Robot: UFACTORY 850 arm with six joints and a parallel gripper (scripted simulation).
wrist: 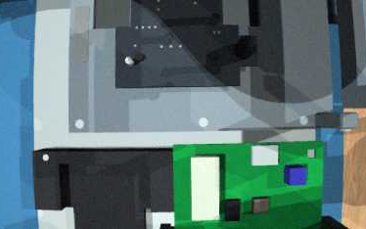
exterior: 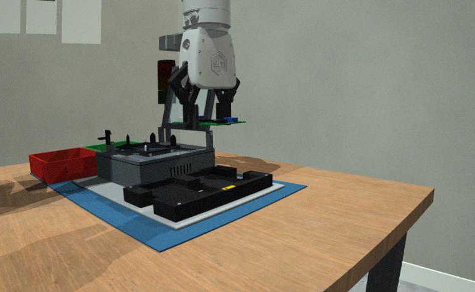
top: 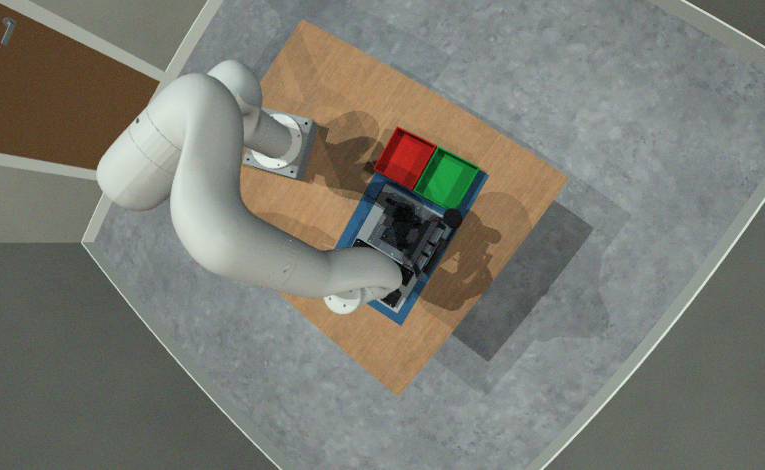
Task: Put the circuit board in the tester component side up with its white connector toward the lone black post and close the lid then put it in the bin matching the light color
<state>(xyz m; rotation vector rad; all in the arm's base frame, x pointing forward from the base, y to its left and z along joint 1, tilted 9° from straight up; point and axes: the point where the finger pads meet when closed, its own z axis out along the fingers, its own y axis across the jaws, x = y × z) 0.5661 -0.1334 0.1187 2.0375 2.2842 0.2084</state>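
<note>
Right now my hand is 19 cm to the right of the black hook, 12 cm past it and 4 cm above it. Round my hand: see-through lid: 16 cm to the left, 7 cm ahead, 6 cm above; then green circuit board: right at my hand; then green bin: 34 cm to the left, 11 cm below, 3 cm behind.
</note>
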